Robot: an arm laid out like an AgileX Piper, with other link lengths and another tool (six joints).
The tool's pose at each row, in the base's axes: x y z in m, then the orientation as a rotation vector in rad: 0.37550 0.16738 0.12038 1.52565 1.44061 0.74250; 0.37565 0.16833 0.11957 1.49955 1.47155 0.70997; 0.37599 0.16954 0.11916 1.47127 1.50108 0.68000; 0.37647 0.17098 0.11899 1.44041 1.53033 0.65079; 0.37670 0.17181 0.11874 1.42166 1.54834 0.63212; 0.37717 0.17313 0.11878 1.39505 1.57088 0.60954; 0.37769 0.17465 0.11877 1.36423 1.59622 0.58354; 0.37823 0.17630 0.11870 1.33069 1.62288 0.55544; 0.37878 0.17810 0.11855 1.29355 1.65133 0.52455
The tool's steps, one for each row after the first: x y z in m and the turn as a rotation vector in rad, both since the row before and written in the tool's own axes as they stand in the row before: 0.00107 -0.00059 0.00029 0.00983 -0.00218 -0.04095; 0.00130 -0.00008 0.00024 0.00735 -0.00111 -0.04060; 0.00149 0.00028 0.00021 0.00579 -0.00048 -0.04169; 0.00088 0.00005 0.00014 0.00425 -0.00042 -0.02576; 0.00129 0.00053 0.00012 0.00331 0.00000 -0.03384; 0.00148 0.00061 0.00014 0.00381 0.00000 -0.03882; 0.00160 0.00066 0.00016 0.00410 0.00000 -0.04180; 0.00174 0.00071 0.00017 0.00449 0.00000 -0.04578
